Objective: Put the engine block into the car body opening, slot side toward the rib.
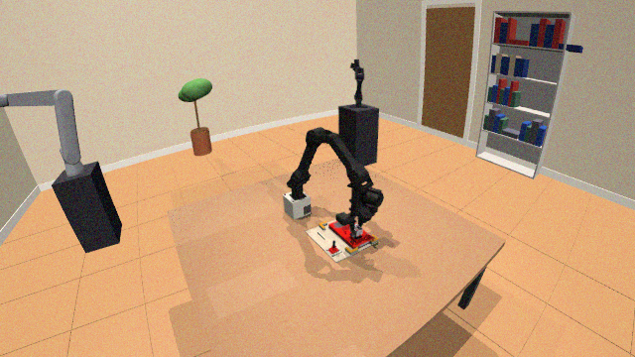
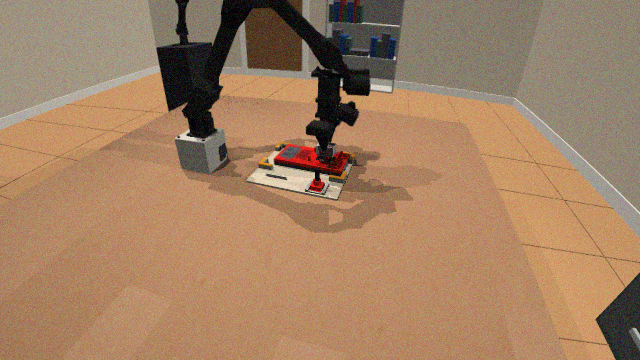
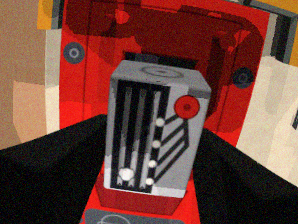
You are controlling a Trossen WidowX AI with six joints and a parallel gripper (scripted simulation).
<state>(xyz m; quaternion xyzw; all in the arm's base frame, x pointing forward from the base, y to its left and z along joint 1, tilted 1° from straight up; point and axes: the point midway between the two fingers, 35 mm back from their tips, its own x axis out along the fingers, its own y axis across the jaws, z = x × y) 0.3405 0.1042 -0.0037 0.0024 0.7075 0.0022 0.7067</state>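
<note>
Right now the grey engine block is 1 cm below my gripper tip.
</note>
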